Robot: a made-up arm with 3 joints. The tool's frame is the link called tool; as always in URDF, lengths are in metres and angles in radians.
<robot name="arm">
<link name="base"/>
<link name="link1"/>
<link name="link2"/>
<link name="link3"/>
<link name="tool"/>
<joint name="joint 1" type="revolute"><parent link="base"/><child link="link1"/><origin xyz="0.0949 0.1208 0.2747" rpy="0.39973 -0.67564 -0.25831"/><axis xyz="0 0 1"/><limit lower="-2.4" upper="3.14"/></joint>
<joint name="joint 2" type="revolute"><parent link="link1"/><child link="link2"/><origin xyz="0.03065 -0.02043 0.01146" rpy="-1.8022 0.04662 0.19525"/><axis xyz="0 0 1"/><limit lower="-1.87" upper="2.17"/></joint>
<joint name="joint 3" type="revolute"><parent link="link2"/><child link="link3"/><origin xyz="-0.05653 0.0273 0.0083" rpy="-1.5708 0 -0.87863"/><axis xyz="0 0 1"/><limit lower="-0.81" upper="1.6"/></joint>
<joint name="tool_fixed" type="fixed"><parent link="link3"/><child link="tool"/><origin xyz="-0.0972 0.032 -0.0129" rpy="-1.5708 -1.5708 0"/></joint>
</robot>
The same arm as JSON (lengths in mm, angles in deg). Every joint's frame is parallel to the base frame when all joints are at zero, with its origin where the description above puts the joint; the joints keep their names.
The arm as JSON. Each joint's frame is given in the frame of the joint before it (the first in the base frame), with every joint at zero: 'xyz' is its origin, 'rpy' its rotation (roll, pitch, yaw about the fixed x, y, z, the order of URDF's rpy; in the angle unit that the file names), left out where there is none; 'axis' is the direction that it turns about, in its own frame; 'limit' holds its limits. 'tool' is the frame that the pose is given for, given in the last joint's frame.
{"units": {"length": "mm", "angle": "deg"}, "joints": [{"name": "joint 1", "type": "revolute", "origin": {"xyz": [94.9, 120.8, 274.7]}, "axis": [-0.656393, -0.229098, 0.718792], "limit": {"lower": -137.51, "upper": 179.91}}, {"name": "joint 2", "type": "revolute", "origin": {"xyz": [15.6, -28.2, 21.2]}, "axis": "+y", "limit": {"lower": -107.14, "upper": 124.33}}, {"name": "joint 3", "type": "revolute", "origin": {"xyz": [-26.1, 8.3, -57.1]}, "axis": "+x", "limit": {"lower": -46.41, "upper": 91.67}}], "tool": {"origin": {"xyz": [-12.9, -32.0, -97.2], "rpy": [90.0, 0.0, 0.0]}}}
